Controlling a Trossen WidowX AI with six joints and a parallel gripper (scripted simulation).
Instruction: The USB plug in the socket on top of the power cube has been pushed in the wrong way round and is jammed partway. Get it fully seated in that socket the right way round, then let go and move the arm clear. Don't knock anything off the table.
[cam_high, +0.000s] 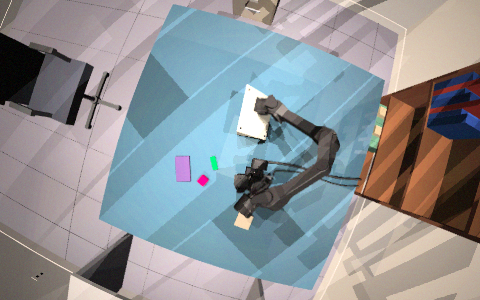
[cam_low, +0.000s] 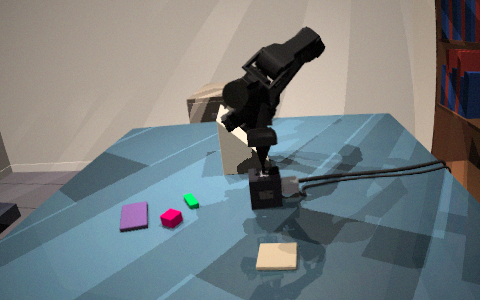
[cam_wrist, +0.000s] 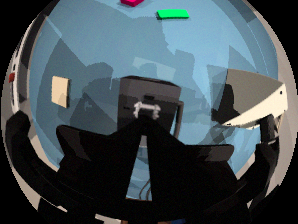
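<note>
My gripper tip is now 40 mm above the socket. The rest, counted from my gripper tip: green block (20 mm behind, 190 mm to the right, 100 mm below); then USB plug (20 mm below); then cream tile (240 mm ahead, 10 mm to the left, 100 mm below).
</note>
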